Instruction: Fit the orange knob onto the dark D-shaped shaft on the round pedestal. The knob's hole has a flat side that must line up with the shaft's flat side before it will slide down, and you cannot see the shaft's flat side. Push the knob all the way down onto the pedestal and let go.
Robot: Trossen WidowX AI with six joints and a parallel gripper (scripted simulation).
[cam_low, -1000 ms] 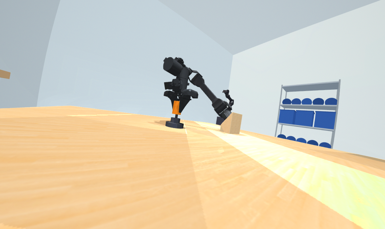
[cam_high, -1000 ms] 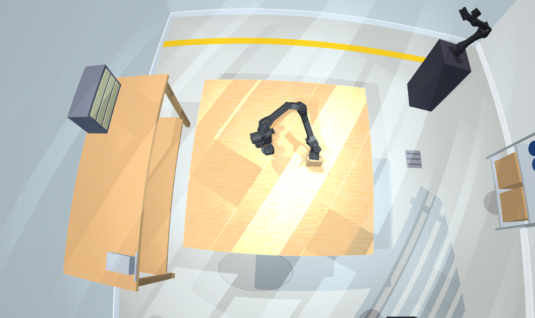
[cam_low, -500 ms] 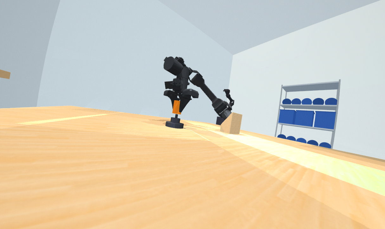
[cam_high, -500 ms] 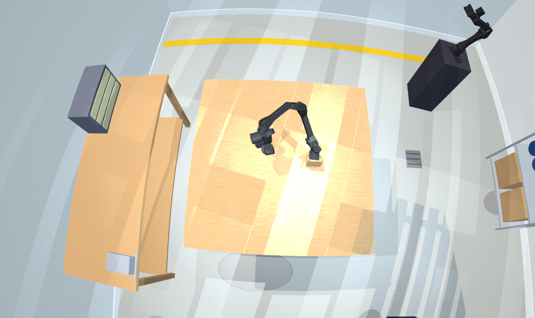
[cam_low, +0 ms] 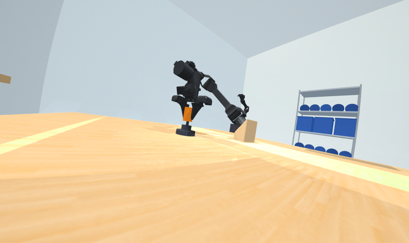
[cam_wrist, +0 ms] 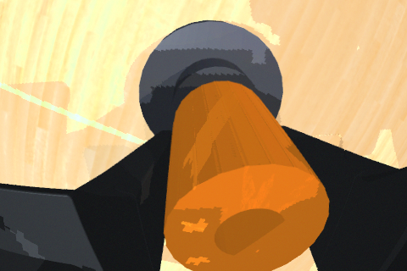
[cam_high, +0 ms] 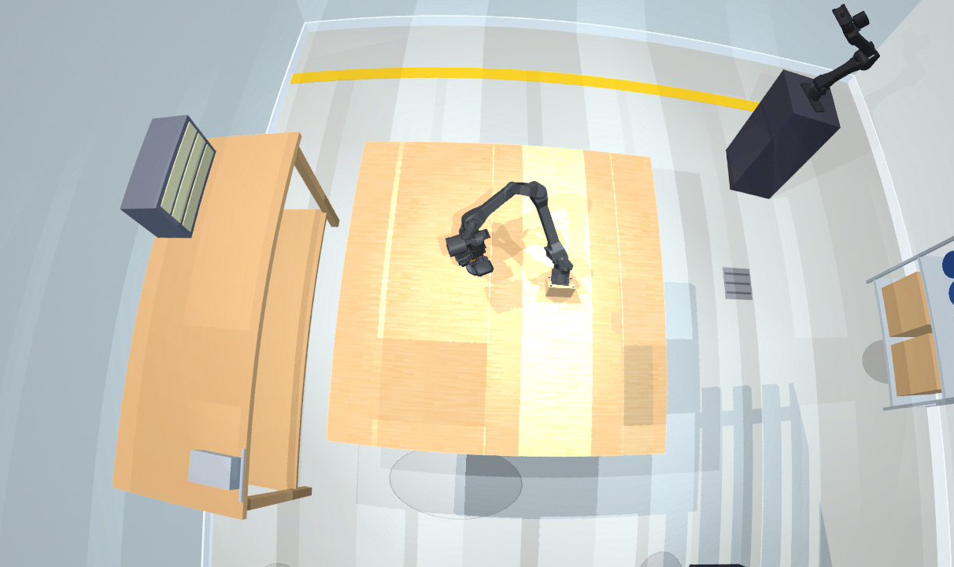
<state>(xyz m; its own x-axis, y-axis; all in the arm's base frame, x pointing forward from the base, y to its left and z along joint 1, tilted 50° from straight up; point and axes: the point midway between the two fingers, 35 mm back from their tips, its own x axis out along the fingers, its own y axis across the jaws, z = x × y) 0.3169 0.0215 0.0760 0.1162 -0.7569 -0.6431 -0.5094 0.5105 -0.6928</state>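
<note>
Right now my gripper tip is 2 cm below the orange knob. From my gripper tip the other things lie so: dark pedestal (4 cm below).
</note>
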